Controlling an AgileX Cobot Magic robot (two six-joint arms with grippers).
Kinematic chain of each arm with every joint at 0, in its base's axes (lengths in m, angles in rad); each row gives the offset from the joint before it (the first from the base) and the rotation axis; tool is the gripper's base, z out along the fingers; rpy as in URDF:
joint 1: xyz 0 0 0.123 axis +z
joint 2: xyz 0 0 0 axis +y
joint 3: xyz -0.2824 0 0.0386 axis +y
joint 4: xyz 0.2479 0 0.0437 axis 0.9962 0 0.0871
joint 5: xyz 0 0 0 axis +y
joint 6: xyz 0.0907 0 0.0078 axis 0.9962 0 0.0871
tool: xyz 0 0 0 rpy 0 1.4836 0
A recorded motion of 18 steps. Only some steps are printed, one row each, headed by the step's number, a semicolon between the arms.
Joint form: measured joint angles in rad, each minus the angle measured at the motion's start. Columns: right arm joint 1, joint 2, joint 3, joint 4, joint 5, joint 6; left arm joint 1, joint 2, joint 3, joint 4, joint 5, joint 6.
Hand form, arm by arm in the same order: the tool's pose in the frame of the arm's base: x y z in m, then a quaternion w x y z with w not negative. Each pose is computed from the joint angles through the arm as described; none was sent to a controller.
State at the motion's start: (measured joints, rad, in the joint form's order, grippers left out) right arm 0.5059 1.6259 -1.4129 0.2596 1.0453 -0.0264; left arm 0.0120 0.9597 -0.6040 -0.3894 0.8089 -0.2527
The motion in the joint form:
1: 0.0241 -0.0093 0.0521 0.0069 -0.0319 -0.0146; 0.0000 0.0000 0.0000 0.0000 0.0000 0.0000
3: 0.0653 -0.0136 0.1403 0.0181 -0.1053 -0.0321; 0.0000 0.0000 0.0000 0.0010 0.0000 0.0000
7: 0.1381 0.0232 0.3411 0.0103 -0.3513 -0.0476; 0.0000 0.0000 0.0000 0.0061 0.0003 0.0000
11: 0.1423 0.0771 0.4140 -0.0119 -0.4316 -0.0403; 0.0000 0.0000 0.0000 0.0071 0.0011 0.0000
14: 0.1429 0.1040 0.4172 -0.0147 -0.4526 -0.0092; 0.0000 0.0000 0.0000 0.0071 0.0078 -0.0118
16: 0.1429 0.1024 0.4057 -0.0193 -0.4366 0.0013; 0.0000 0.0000 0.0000 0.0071 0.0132 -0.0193
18: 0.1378 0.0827 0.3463 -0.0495 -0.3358 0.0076; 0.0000 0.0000 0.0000 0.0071 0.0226 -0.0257
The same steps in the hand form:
1: 0.2807 0.1881 0.3013 0.15570 -0.22862 0.94639 0.16685; 0.1618 -0.0231 0.2556 0.21764 -0.22004 0.93050 -0.19591
3: 0.2690 0.1969 0.2802 0.14840 -0.24497 0.94322 0.16825; 0.1618 -0.0230 0.2556 0.21772 -0.21981 0.93063 -0.19549
7: 0.2524 0.2090 0.2203 0.15339 -0.26212 0.94030 0.15365; 0.1617 -0.0227 0.2554 0.21795 -0.21863 0.93130 -0.19334
11: 0.2504 0.2058 0.1861 0.13593 -0.26024 0.94681 0.13171; 0.1616 -0.0227 0.2554 0.21764 -0.21835 0.93153 -0.19291
14: 0.2527 0.2072 0.1771 0.13058 -0.24496 0.95194 0.12944; 0.1611 -0.0229 0.2551 0.21330 -0.22341 0.93109 -0.19410
16: 0.2535 0.2078 0.1800 0.12869 -0.24283 0.95275 0.12941; 0.1607 -0.0230 0.2549 0.20998 -0.22654 0.93093 -0.19481
18: 0.2563 0.2078 0.1983 0.11997 -0.25516 0.95158 0.12246; 0.1599 -0.0232 0.2546 0.20486 -0.22890 0.93139 -0.19531

